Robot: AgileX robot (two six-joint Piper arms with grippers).
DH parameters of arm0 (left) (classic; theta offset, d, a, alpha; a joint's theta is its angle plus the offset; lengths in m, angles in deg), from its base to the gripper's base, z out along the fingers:
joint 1: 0 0.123 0 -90
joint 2: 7.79 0 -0.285 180
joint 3: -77.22 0 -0.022 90
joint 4: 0 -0.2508 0 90
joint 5: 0 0 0.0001 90
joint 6: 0 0.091 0 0
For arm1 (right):
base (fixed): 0 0 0 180
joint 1: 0 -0.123 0 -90
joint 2: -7.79 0 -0.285 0
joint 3: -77.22 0 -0.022 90
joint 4: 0 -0.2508 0 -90
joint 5: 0 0 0.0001 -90
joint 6: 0 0.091 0 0
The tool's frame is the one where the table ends.
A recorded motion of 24 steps. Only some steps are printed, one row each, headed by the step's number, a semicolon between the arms.
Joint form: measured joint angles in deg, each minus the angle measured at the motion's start. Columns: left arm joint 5, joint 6, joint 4, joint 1, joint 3, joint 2; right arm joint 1, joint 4, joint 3, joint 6, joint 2, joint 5.
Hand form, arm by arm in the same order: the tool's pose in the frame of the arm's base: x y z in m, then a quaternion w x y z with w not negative. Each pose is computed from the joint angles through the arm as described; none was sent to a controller.
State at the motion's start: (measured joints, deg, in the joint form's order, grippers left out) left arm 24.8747 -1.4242 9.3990 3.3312 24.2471 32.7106; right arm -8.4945 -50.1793 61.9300 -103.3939 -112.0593 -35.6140
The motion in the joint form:
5: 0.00 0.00 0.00 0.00 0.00 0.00; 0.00 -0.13 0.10 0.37 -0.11 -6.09
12: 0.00 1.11 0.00 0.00 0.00 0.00; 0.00 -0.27 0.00 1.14 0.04 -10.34
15: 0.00 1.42 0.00 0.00 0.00 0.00; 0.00 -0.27 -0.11 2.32 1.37 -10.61
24: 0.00 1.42 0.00 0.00 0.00 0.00; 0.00 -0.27 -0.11 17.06 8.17 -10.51
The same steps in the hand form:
5: 0.1152 0.0004 0.2721 0.51176 -0.08164 0.85319 -0.05917; 0.3444 0.0986 0.1322 0.23089 -0.57387 0.76495 0.17949
12: 0.1152 0.0004 0.2721 0.51231 -0.07337 0.85394 -0.05421; 0.3381 0.1015 0.1340 0.21591 -0.57443 0.76013 0.21358
15: 0.1152 0.0004 0.2721 0.51246 -0.07106 0.85414 -0.05283; 0.3369 0.1016 0.1418 0.22167 -0.56890 0.76278 0.21304
24: 0.1152 0.0004 0.2721 0.51246 -0.07106 0.85414 -0.05283; 0.3324 0.1008 0.1828 0.24537 -0.47768 0.81478 0.21852

